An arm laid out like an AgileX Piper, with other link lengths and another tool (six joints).
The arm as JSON. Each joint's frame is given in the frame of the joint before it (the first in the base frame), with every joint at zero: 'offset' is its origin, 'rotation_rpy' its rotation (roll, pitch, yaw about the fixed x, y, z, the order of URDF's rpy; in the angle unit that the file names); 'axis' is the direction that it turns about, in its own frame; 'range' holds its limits. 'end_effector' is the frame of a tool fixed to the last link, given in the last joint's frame.
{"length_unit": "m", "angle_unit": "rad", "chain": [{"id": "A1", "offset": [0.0, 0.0, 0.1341], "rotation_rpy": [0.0, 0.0, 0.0], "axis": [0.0, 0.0, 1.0], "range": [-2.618, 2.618]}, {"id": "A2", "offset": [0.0, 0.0, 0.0], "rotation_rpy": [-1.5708, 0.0, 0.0], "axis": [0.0, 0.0, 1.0], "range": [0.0, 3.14]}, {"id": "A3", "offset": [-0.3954, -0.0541, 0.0], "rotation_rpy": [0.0, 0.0, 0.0], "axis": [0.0, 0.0, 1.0], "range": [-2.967, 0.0]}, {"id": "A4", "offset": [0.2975, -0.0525, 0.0], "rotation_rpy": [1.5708, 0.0, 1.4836], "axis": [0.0, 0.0, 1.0], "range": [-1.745, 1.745]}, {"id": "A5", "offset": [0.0, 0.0, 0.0], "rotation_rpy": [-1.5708, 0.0, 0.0], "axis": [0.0, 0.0, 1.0], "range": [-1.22, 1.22]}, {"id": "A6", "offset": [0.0, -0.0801, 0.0], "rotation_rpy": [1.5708, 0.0, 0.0], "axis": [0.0, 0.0, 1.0], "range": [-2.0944, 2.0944]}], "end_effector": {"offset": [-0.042, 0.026, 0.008], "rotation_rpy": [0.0, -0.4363, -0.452]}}
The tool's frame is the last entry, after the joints.
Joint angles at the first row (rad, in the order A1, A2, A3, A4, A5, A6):
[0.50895 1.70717 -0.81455 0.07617 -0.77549 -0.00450]
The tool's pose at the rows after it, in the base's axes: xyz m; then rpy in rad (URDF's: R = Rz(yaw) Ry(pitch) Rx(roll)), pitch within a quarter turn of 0, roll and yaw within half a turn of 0:
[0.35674, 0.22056, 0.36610, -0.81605, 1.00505, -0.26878]
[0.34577, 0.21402, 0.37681, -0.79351, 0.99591, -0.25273]
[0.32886, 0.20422, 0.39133, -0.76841, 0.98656, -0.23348]
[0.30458, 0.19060, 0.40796, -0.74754, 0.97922, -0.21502]
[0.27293, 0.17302, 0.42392, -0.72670, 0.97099, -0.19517]
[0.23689, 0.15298, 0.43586, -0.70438, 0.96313, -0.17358]
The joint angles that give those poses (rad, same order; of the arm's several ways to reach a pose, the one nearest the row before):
[0.50896 1.68464 -0.80465 0.08098 -0.77049 -0.00609]
[0.50895 1.64166 -0.78505 0.08585 -0.76221 -0.00766]
[0.50893 1.57669 -0.75584 0.09024 -0.74263 -0.00840]
[0.50895 1.48661 -0.71430 0.09236 -0.70715 -0.00842]
[0.50895 1.37372 -0.65988 0.09349 -0.66236 -0.00840]
[0.50896 1.24771 -0.59765 0.09479 -0.61244 -0.00738]

